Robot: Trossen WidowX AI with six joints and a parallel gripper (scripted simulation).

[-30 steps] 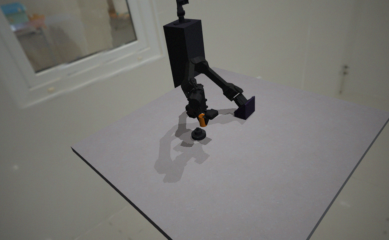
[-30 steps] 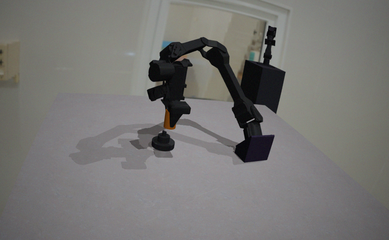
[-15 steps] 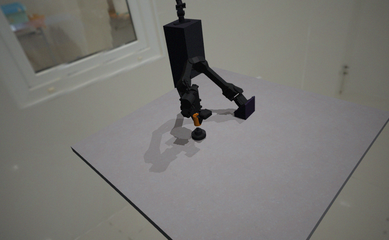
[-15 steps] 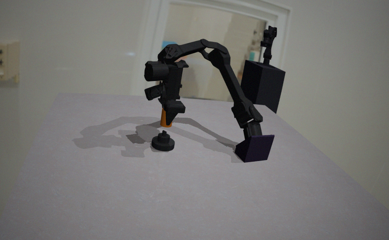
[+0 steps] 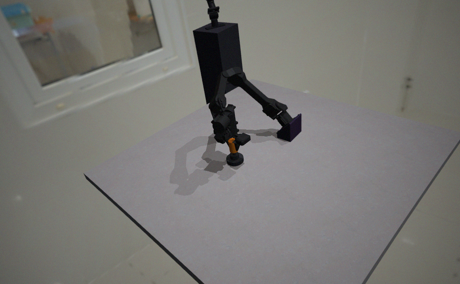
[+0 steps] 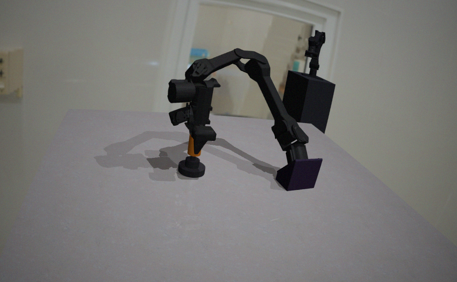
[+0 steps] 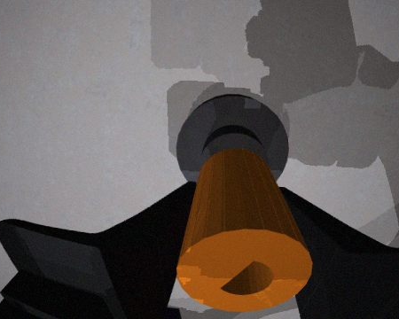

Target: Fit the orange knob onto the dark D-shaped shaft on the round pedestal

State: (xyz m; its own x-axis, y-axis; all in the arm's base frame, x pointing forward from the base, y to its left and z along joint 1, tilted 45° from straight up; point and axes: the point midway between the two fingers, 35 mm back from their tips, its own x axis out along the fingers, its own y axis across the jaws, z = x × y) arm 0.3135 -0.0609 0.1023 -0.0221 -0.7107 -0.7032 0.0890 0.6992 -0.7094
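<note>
The orange knob lies 2 cm above my gripper tip. Round my gripper tip: round pedestal (4 cm below).
</note>
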